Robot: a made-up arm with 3 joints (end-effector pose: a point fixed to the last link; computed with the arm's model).
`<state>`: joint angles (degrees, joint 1 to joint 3).
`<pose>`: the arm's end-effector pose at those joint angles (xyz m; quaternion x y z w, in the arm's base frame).
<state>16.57 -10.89 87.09</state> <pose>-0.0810 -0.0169 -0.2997 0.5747 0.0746 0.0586 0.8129</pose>
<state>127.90 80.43 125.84</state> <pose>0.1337 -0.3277 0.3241 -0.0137 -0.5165 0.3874 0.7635</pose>
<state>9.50 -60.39 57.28</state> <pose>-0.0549 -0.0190 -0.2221 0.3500 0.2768 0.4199 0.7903</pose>
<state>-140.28 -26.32 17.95</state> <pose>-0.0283 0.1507 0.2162 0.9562 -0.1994 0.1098 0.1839</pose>
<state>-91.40 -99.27 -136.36</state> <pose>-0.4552 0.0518 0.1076 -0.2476 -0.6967 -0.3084 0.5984</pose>
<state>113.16 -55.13 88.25</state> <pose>-0.1430 -0.4018 0.1780 -0.1912 0.4547 -0.0860 0.8656</pose>
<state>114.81 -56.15 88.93</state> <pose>-0.1465 -0.4007 0.1892 -0.1976 0.4606 -0.0968 0.8599</pose>
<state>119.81 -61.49 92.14</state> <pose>-0.1643 -0.3957 0.2242 -0.2055 0.4915 -0.1407 0.8345</pose>
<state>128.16 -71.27 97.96</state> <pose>-0.1983 -0.3752 0.2865 -0.2117 0.5361 -0.2282 0.7847</pose>
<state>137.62 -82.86 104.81</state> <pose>-0.2383 -0.3289 0.3591 -0.2118 0.5659 -0.3429 0.7192</pose>
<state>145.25 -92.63 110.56</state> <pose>-0.2687 -0.2711 0.4141 -0.2059 0.5706 -0.4443 0.6593</pose>
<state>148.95 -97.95 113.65</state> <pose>-0.2830 -0.2348 0.4387 -0.1990 0.5668 -0.4979 0.6255</pose>
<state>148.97 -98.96 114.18</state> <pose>-0.2852 -0.2314 0.4403 -0.1942 0.5687 -0.5045 0.6200</pose>
